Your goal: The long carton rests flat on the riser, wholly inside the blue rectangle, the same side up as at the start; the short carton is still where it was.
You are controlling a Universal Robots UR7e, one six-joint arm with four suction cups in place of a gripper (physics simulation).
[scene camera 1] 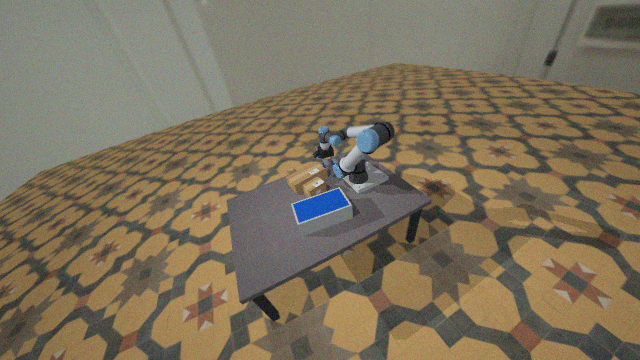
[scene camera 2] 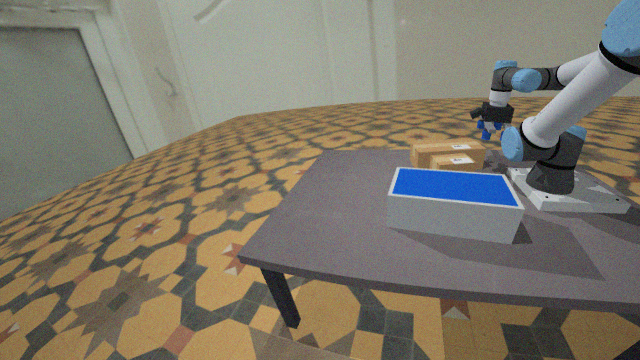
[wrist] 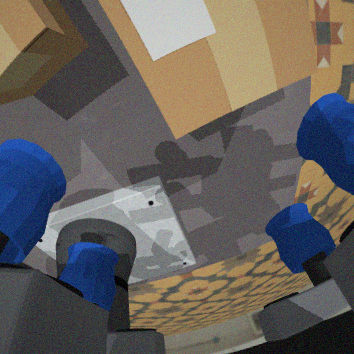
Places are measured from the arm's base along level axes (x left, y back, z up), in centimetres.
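Where they show: hand, tool point: (wrist: 190,207); arm's base, link origin: (scene camera 1: 358,178) (scene camera 2: 548,184).
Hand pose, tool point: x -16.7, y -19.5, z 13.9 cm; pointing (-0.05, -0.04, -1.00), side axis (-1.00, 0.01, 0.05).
Note:
Each offset is from my tool point to the top centre of the thing. Level surfaces: height alone.
The long carton {dx -2.9, dy -18.1, dz -7.1 cm} (scene camera 1: 301,179) (scene camera 2: 423,150) (wrist: 250,55) lies flat on the table behind the short carton, with a white label facing up. The short carton {dx +14.3, dy -16.3, dz -7.1 cm} (scene camera 1: 315,188) (scene camera 2: 444,162) (wrist: 25,30) sits beside it, between it and the riser, also label up. The grey riser {dx +39.8, dy -18.4, dz -5.3 cm} (scene camera 1: 327,220) (scene camera 2: 450,217) carries the blue rectangle {dx +39.8, dy -18.4, dz -5.3 cm} (scene camera 1: 321,205) (scene camera 2: 452,186), which is bare. My gripper (scene camera 1: 326,162) (scene camera 2: 491,131) (wrist: 185,210) has four blue suction cups, holding nothing. It hangs above the table near the long carton's label end, apart from both cartons.
The arm's white base plate (scene camera 1: 372,182) (scene camera 2: 580,201) (wrist: 172,220) stands on the dark table {dz -17.3 cm} (scene camera 1: 265,240) (scene camera 2: 325,215), to the right of the cartons in the scene views. The raised riser stands in front of the cartons. The table's edge shows near the long carton in the wrist view.

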